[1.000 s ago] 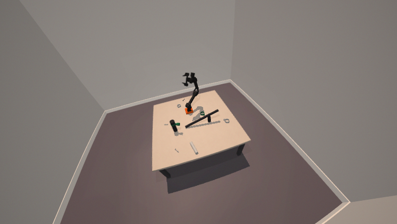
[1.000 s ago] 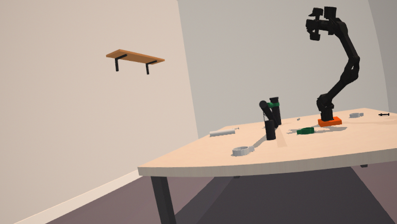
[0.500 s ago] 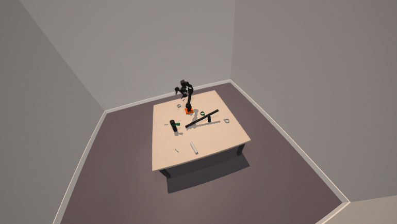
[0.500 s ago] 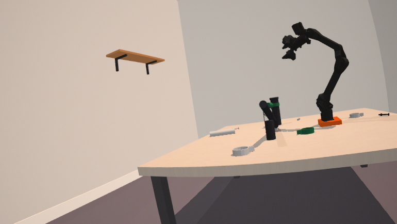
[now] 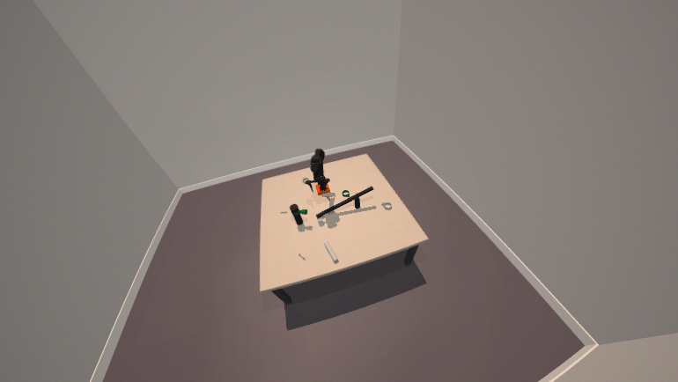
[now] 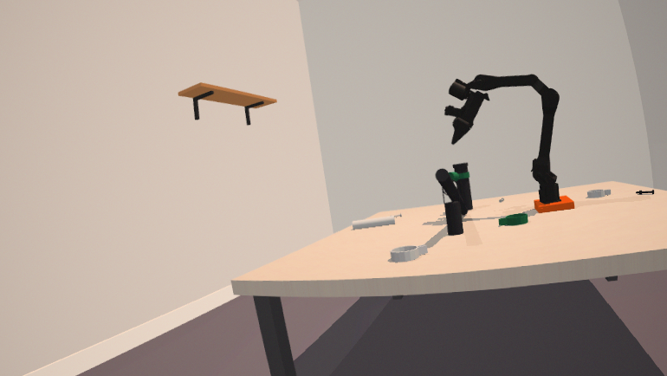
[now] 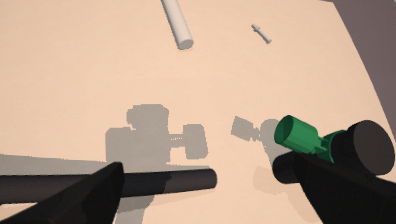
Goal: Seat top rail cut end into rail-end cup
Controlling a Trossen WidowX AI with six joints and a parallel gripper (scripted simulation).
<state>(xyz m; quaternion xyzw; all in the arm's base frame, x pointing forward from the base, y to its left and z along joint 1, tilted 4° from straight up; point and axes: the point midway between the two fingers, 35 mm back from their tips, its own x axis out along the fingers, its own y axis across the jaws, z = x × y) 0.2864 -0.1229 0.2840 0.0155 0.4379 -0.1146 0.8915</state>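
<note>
My gripper tip is 170 mm to the left of the cup, 130 mm above it and 10 mm short of it. Round my gripper tip: green ring: 280 mm to the left, 270 mm below, 140 mm behind; then short post: 300 mm to the left, 180 mm below, 50 mm ahead; then white tube: 370 mm ahead, 270 mm below, 90 mm to the right.
</note>
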